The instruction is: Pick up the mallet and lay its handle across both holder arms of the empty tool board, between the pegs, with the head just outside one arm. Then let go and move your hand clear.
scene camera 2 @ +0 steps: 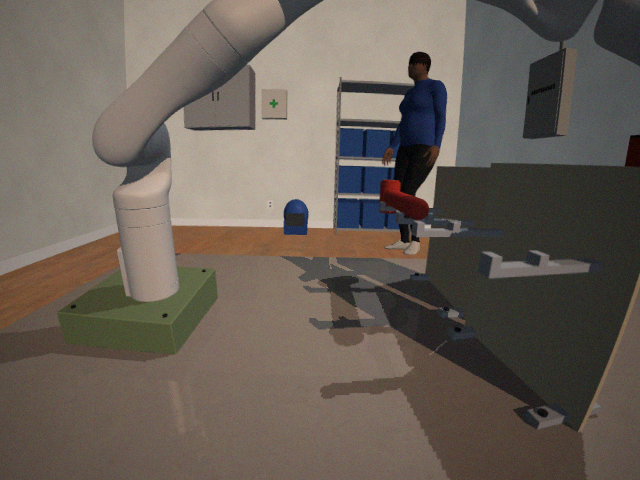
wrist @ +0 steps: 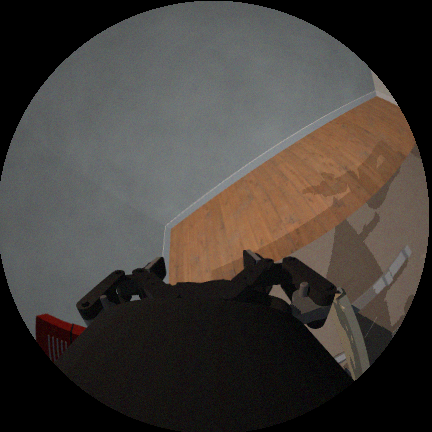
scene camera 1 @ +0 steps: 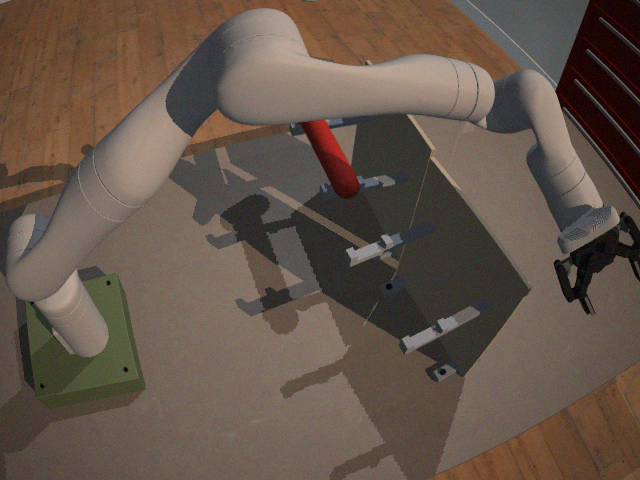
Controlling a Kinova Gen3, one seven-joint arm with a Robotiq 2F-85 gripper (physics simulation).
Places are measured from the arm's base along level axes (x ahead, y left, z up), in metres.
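Pixels of known places: gripper, fingertip midpoint: (wrist: 203, 262) (scene camera 1: 616, 295); arm's base at its link origin: (scene camera 2: 155, 289) (scene camera 1: 87, 334).
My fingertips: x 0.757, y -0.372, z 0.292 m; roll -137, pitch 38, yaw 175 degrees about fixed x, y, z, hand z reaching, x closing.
For each thing: its top centre in the pictures, then the offset to it from my fingertips. "spot": a spot on its surface instead.
- red mallet at its top centre: (scene camera 1: 322, 120) (scene camera 2: 402, 182) 0.236 m back, 0.530 m left, 0.087 m down
- far side at a spot on its surface: (scene camera 1: 367, 254) (scene camera 2: 434, 230) spot: 0.261 m back, 0.283 m left, 0.146 m down
The red mallet (scene camera 1: 330, 155) (scene camera 2: 409, 202) lies across the holder arms of the far tool board (scene camera 1: 379, 149) (scene camera 2: 457, 188). In scene camera 1 the robot's forearm covers its far end, where the head is. The empty tool board (scene camera 1: 465, 248) (scene camera 2: 547, 217) stands upright nearer the cameras. Its two pale holder arms, one at the far side (scene camera 1: 367, 254) (scene camera 2: 436, 229) and one at the near side (scene camera 1: 426, 334) (scene camera 2: 560, 267), stick out, each with a raised peg and tip. My gripper (scene camera 1: 614, 294) (wrist: 203, 262) is open and empty, behind the empty board, away from the mallet.
The robot's green base (scene camera 1: 85, 379) (scene camera 2: 121, 330) stands on the mat before the boards. The forearm passes above the far board. Small feet (scene camera 1: 443, 372) (scene camera 2: 545, 414) sit at the boards' bottoms. A red drawer cabinet (scene camera 1: 615, 82) stands behind; a person (scene camera 2: 421, 113) stands at the back.
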